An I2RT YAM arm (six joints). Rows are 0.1 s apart.
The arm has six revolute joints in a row. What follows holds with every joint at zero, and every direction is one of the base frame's.
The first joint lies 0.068 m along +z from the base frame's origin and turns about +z.
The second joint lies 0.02 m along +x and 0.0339 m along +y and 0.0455 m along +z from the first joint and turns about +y.
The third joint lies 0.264 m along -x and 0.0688 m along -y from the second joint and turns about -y.
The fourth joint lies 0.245 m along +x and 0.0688 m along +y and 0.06 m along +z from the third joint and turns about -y.
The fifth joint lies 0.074 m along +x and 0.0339 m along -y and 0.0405 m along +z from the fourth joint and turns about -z.
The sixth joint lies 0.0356 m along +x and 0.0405 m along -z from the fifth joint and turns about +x.
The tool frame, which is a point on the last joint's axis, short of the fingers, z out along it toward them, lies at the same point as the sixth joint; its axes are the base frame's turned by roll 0, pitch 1.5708 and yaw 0 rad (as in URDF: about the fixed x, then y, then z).
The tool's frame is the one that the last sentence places.
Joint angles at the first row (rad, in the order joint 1, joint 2, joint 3, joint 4, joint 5, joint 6):
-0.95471, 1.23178, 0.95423, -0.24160, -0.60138, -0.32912
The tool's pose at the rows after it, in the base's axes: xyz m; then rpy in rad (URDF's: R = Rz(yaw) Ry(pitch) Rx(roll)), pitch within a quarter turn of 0, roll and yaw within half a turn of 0:
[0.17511 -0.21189 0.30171 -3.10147 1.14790 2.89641]
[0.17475 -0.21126 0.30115 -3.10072 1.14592 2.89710]
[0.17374 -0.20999 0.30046 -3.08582 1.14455 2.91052]
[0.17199 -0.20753 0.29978 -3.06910 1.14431 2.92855]
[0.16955 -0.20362 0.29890 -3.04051 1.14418 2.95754]
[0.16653 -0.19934 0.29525 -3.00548 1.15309 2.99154]
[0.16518 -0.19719 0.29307 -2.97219 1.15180 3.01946]
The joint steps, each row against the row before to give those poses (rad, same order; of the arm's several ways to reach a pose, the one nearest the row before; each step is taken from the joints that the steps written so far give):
0.00172, 0.00019, -0.00009, 0.00074, 0.00465, 0.00067
0.00037, -0.00249, -0.00306, -0.00151, 0.00108, -0.00138
0.00000, -0.00667, -0.00686, -0.00001, 0.00288, -0.00571
0.00002, -0.01236, -0.01070, -0.00126, 0.00023, -0.00723
0.00138, -0.01940, -0.01628, -0.00072, 0.00295, -0.01005
0.00013, -0.02390, -0.03368, 0.02333, 0.00023, -0.00519
0.00157, -0.01158, -0.01664, 0.00937, 0.00848, -0.00840

